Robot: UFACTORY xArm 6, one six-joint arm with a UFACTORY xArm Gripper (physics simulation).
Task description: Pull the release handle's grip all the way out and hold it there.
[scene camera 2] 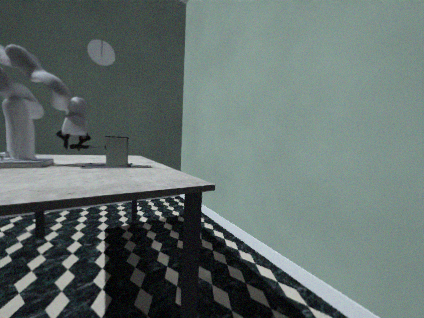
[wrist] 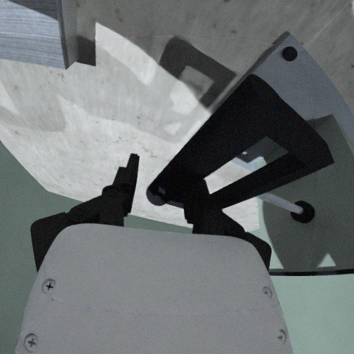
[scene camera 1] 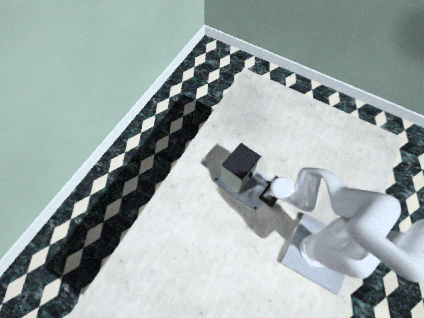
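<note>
The release handle's black grip is a loop-shaped frame standing out from a grey-green box on a pale rod; a stretch of rod shows between grip and box. My gripper is partly open around the grip's near end. In the wrist view the right finger overlaps the grip, and a narrow gap shows between the left finger and the grip's rounded end. In scene camera 1, the arm partly hides the grip. How far the rod's travel reaches is not shown.
The box stands on a grey base plate with dark round bolts, on a pale table. The arm's base plate lies close by. Walls rise beyond the table.
</note>
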